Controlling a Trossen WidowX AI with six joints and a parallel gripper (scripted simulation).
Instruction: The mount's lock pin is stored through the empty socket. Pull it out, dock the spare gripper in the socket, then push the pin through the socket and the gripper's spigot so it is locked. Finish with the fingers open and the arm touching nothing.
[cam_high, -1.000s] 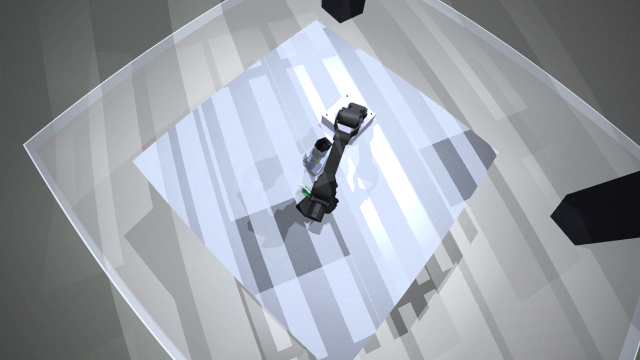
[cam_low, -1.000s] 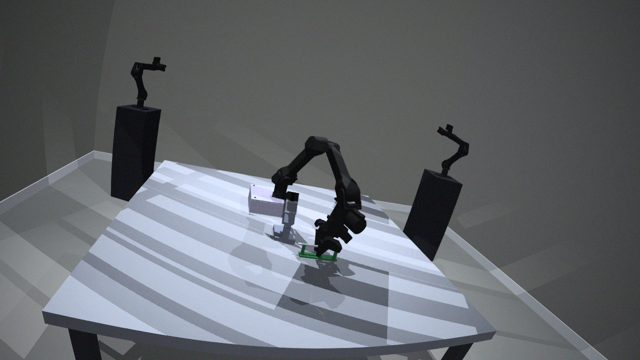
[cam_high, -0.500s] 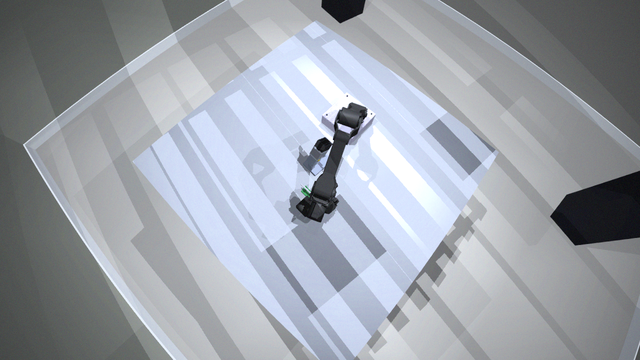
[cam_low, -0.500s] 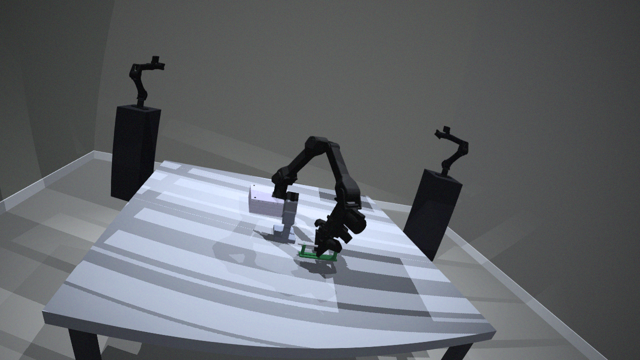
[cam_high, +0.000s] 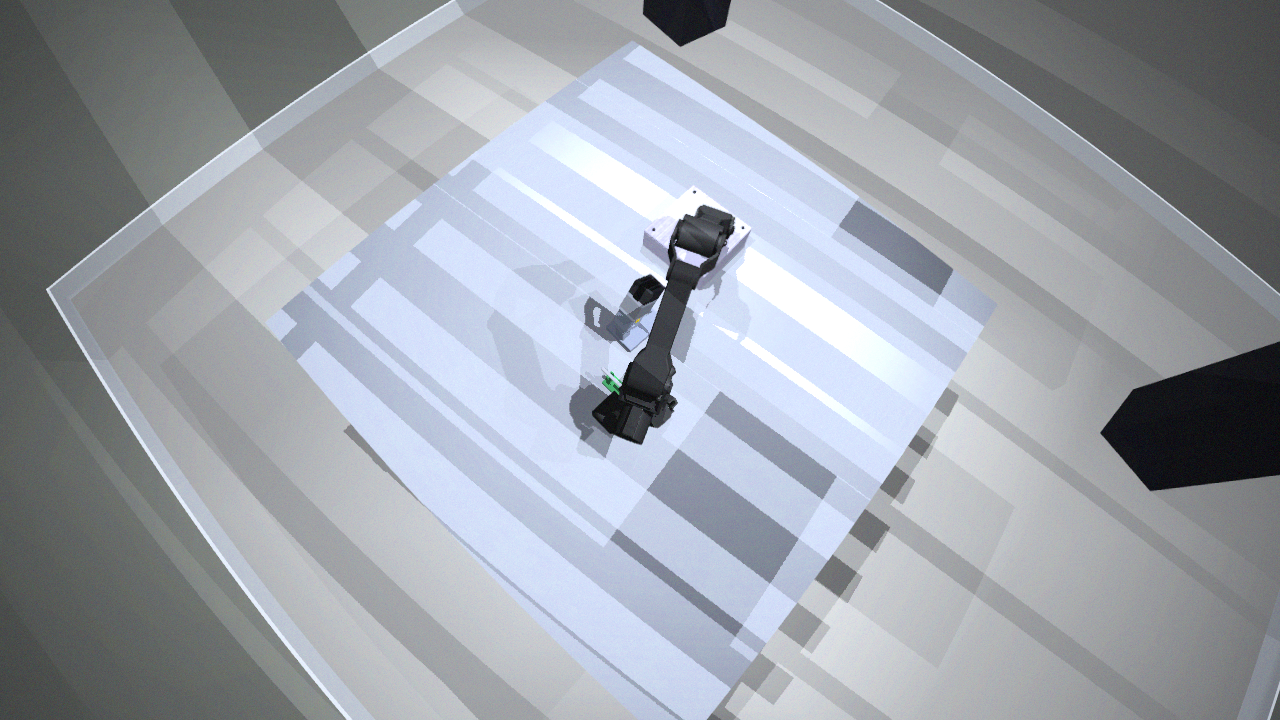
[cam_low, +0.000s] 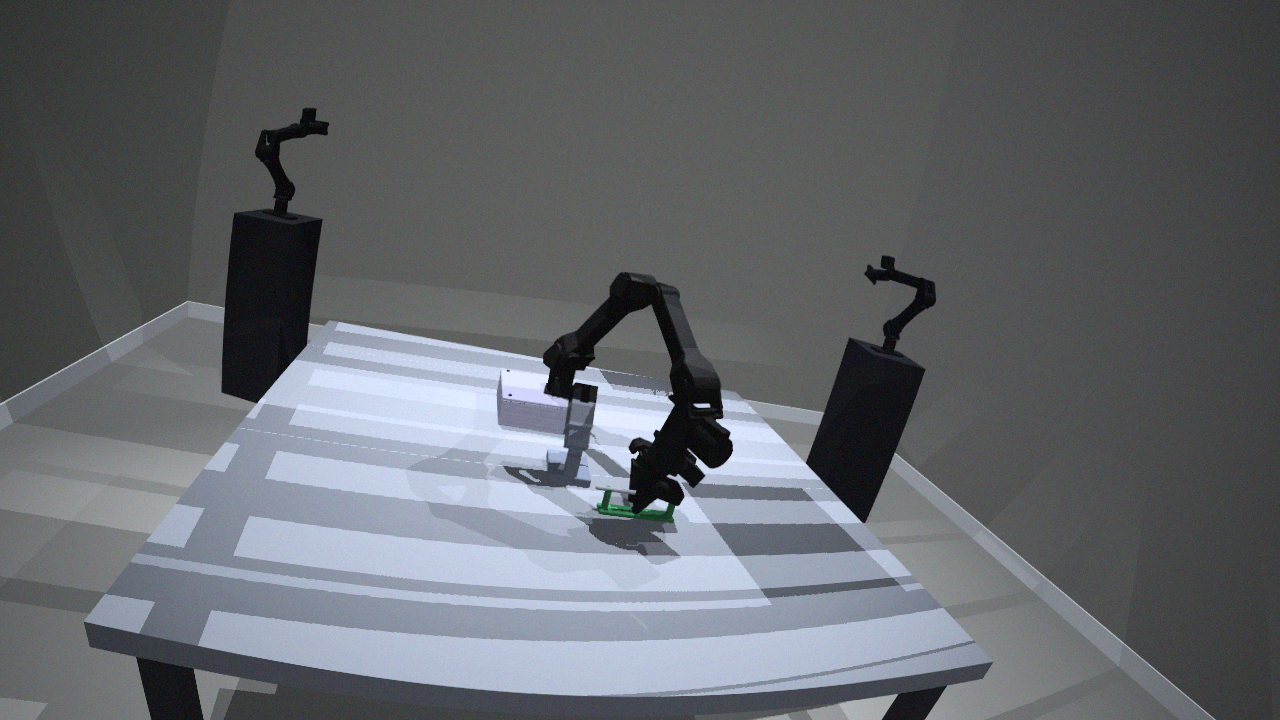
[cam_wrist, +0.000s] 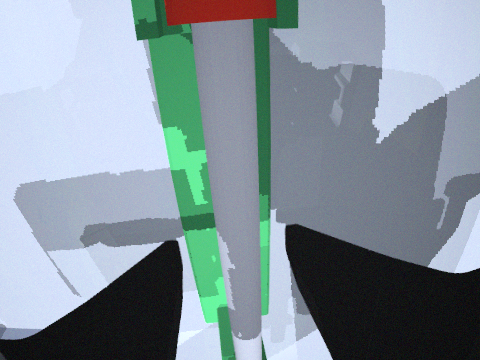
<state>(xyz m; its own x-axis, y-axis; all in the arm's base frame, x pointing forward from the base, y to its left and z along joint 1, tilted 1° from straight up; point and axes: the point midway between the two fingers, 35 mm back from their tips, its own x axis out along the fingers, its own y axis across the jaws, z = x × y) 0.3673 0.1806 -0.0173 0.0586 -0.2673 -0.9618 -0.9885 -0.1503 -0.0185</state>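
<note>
My gripper tip is 1 cm to the right of the cradle and 1 cm below it. Also, from my gripper tip: spare gripper (12 cm to the right, 12 cm behind, 11 cm above); then socket (12 cm to the right, 11 cm behind, 4 cm above).
</note>
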